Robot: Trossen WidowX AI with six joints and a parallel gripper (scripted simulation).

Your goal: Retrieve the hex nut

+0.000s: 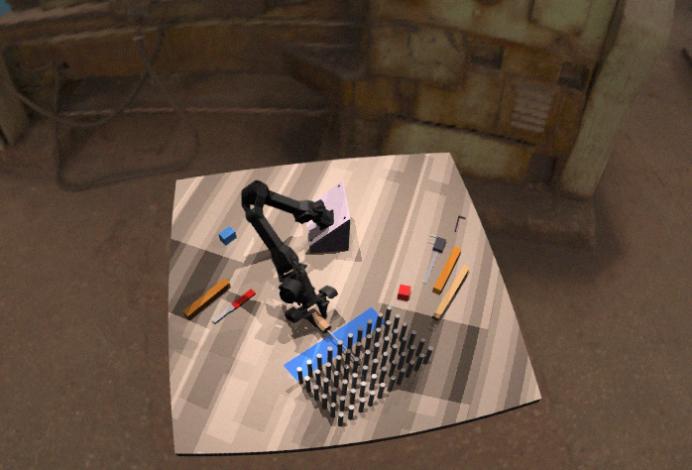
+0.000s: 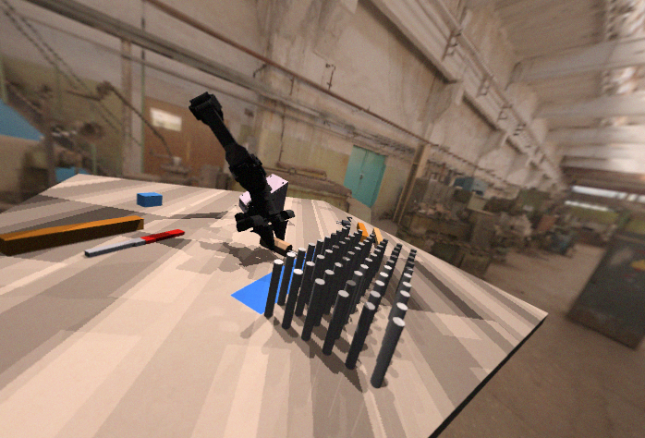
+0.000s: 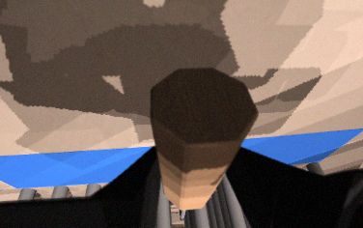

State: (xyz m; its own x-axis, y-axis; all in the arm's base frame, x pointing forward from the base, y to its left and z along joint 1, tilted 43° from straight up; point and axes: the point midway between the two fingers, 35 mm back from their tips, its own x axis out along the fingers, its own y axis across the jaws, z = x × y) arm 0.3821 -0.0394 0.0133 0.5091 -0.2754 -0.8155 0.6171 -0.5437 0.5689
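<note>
Right now my gripper tip is 70 mm short of the blue taped strip, 50 mm to the right of it and 30 mm above it. Also, from my gripper tip: red-handled tool 320 mm to the right, 70 mm behind, 20 mm below; then red cube 300 mm to the left, 130 mm behind, 10 mm below; then wire hook tool 80 mm ahead, 60 mm to the left.
</note>
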